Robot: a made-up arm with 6 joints. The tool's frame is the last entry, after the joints. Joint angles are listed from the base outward.
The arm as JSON. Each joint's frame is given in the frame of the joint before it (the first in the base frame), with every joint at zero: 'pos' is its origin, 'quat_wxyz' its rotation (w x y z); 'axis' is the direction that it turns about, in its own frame. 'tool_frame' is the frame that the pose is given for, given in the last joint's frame.
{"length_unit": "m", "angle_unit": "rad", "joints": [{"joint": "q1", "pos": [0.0, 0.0, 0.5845], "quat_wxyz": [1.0, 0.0, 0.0, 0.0], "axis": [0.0, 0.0, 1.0]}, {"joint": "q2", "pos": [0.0, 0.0, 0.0], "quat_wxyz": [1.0, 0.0, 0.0, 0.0], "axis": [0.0, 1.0, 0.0]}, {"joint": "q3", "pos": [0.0, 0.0, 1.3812], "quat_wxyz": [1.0, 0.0, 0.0, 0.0], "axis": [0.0, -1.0, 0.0]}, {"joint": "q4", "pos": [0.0, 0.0, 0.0], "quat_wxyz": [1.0, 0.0, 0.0, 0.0], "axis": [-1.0, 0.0, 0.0]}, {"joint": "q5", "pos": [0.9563, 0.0, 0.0], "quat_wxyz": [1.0, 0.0, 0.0, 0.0], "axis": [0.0, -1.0, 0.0]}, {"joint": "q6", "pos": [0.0, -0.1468, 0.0], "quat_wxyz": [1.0, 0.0, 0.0, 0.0], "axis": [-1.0, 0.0, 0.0]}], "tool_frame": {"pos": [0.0, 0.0, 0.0], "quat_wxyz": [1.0, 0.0, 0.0, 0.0]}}
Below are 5 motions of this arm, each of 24 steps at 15 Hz.
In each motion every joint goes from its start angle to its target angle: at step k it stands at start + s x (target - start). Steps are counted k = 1, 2, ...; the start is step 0. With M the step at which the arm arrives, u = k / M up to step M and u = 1 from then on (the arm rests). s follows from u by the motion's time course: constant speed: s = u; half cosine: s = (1 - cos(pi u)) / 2; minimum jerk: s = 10 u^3 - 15 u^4 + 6 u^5.
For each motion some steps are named. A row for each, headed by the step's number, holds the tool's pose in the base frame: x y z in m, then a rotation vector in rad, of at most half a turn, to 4 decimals.
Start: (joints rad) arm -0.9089 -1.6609 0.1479 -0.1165 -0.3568 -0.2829
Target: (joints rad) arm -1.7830 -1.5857 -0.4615 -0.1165 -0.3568 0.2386
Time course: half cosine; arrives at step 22
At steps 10, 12, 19, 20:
10: -0.5104 1.2139 1.4585 -0.6194 -1.0487 -0.9976
12: -0.3410 1.1774 1.4619 -0.6817 -0.9078 -1.1795
19: 0.0246 0.9897 1.4272 -0.7798 -0.4834 -1.6405
20: 0.0434 0.9745 1.4228 -0.7821 -0.4538 -1.6687

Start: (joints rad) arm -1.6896 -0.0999 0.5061 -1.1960 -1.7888 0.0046
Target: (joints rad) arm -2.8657 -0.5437 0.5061 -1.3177 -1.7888 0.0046
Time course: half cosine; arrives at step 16
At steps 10, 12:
10: -0.1452 -0.0555 2.5237 0.7818 -0.0340 -1.0938
12: -0.0265 0.0309 2.5290 0.7154 -0.0819 -1.2755

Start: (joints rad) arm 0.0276 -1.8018 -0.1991 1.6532 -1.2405 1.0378
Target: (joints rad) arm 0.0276 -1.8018 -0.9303 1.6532 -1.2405 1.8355
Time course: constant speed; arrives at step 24
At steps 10, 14, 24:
10: -1.2276 -0.0218 1.2286 -1.5311 1.0684 -1.3977
14: -1.1118 -0.0186 1.2073 -1.7306 1.2504 -1.2681
24: -0.8409 -0.0111 1.0943 -2.2107 1.6754 -0.8432

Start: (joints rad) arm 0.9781 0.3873 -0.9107 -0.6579 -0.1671 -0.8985
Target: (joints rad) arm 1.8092 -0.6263 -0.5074 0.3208 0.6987 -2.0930
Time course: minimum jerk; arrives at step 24
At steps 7, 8, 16, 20, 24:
7: 0.4312 0.5717 1.0504 0.7166 1.4242 -0.0136
8: 0.4058 0.5879 1.1050 0.7804 1.3778 0.1061
16: 0.1207 0.3976 1.6961 1.5074 1.2780 1.4785
20: 0.0999 0.2076 1.8388 1.6591 1.3569 1.9513
24: 0.1036 0.1636 1.8630 1.6797 1.3761 2.0515

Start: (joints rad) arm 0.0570 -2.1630 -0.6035 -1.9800 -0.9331 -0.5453
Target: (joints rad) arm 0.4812 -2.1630 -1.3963 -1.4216 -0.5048 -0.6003
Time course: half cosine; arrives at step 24
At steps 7, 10, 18, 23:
7: -0.8471 -0.0755 0.7334 1.2260 0.1952 1.9559
10: -0.7113 -0.1246 0.6825 1.3996 0.2437 1.8309
18: -0.3848 -0.1822 0.4593 1.6935 0.4174 1.4183
23: -0.3081 -0.1844 0.3751 1.7245 0.4725 1.2934

